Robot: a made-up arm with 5 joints.
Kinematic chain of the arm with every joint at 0, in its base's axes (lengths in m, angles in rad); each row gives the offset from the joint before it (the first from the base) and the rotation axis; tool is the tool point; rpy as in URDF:
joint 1: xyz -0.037 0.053 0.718 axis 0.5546 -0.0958 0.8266
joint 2: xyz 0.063 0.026 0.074 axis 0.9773 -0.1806 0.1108
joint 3: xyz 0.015 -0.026 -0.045 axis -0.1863 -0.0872 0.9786
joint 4: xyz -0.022 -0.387 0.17 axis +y
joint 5: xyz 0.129 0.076 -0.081 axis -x
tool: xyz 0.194 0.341 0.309 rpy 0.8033 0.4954 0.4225
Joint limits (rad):
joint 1: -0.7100..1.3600
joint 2: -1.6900..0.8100
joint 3: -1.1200..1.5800
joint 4: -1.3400..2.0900
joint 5: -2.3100..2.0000
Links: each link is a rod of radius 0.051 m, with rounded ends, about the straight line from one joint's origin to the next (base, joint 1, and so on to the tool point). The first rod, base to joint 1, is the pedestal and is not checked.
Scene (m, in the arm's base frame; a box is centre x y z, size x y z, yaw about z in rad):
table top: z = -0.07
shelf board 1: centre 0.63 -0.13 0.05 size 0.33 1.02 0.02 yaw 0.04
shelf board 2: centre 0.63 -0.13 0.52 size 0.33 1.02 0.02 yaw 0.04
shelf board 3: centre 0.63 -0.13 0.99 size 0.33 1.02 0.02 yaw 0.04
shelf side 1: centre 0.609 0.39 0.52 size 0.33 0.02 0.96 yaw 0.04
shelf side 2: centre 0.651 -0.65 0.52 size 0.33 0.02 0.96 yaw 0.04
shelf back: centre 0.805 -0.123 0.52 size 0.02 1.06 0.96 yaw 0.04
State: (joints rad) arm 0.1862 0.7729 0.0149 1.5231 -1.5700
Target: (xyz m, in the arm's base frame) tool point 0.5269 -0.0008 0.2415
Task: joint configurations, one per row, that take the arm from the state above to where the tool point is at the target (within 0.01 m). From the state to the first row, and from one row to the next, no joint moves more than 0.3 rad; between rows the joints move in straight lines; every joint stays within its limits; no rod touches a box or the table.
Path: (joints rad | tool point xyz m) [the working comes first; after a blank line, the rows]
Joints at the target: 0.3974 0.8100 0.1481 1.4492 -1.7816
Straight joint move there: clear.

1: 0.3974 0.8100 0.1481 1.4492 -1.7816 | 0.5269 -0.0008 0.2415

